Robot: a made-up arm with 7 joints.
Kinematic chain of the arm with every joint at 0, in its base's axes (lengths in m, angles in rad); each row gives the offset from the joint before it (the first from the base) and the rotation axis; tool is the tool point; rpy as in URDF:
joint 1: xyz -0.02 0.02 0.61 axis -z
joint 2: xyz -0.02 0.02 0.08 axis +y
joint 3: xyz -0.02 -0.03 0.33 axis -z
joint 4: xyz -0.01 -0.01 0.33 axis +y
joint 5: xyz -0.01 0 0.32 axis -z
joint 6: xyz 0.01 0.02 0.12 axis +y
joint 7: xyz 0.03 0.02 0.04 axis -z
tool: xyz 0.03 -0.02 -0.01 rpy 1.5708 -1.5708 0
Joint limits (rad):
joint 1: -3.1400..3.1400
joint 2: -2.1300..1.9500
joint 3: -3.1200..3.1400
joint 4: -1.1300..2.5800
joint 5: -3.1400..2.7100
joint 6: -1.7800..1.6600
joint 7: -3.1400..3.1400
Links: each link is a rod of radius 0.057 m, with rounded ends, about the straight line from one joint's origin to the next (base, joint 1, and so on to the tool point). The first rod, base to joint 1, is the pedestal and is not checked.
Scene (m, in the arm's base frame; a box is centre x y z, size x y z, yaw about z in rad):
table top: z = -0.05
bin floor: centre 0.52 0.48 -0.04 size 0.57 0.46 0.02 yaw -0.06
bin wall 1: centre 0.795 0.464 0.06 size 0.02 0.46 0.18 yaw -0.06
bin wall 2: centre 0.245 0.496 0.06 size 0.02 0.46 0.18 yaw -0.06
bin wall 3: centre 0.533 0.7 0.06 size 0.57 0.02 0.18 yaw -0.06
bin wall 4: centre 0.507 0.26 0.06 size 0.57 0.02 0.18 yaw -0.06
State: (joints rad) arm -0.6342 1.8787 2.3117 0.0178 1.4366 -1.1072 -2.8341
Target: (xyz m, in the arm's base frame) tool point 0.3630 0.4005 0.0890
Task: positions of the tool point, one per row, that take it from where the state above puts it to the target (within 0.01 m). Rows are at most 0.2 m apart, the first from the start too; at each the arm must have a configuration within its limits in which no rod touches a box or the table.
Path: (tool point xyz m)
1: 0.8573 0.6017 0.4178
2: 0.8304 0.5743 0.3921
3: 0.7744 0.5344 0.3244
4: 0.6779 0.4912 0.2337
5: 0.5377 0.4473 0.1462
6: 0.3630 0.4005 0.0890

